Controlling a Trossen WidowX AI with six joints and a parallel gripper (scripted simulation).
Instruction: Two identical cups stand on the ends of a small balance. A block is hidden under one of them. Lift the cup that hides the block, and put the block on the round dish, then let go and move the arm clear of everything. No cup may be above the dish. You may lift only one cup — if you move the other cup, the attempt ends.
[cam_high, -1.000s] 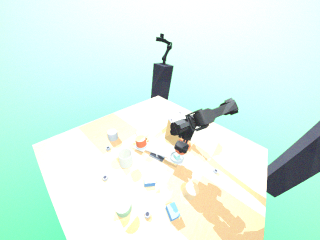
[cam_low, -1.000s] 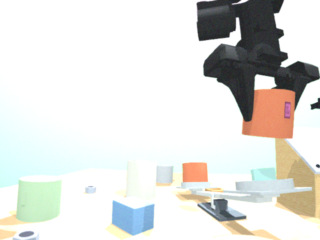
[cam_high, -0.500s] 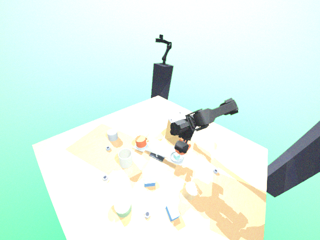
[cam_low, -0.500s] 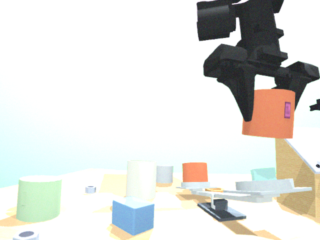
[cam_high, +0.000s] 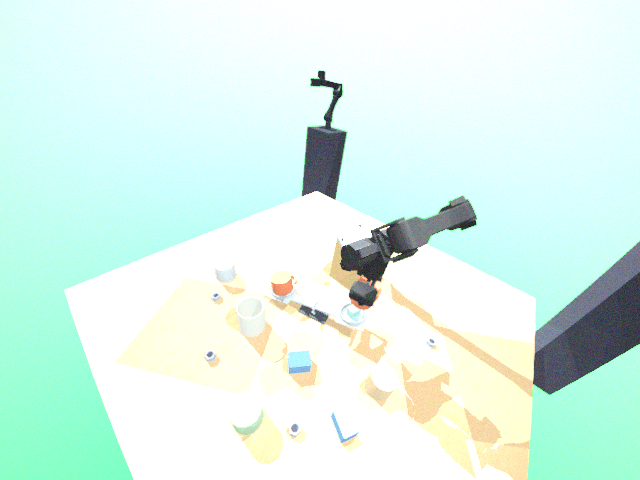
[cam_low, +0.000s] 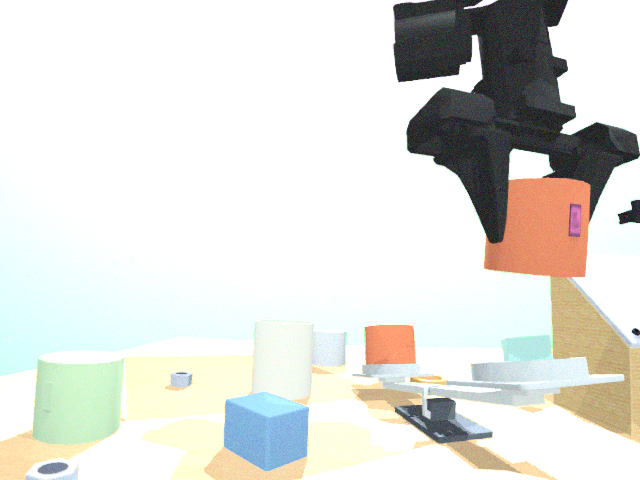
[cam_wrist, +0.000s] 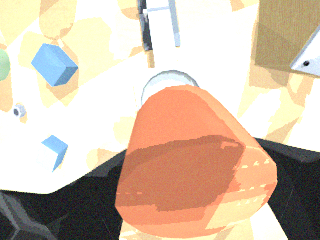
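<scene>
My gripper tip is now 8 cm above the pale teal block and 1 cm to the left of it. The rest, counted from my gripper tip: green cylinder 38 cm ahead, 13 cm below, 1 cm to the right; then grey cylinder 49 cm to the right, 18 cm ahead, 13 cm below; then cream cup 23 cm to the right, 23 cm ahead, 13 cm below.
</scene>
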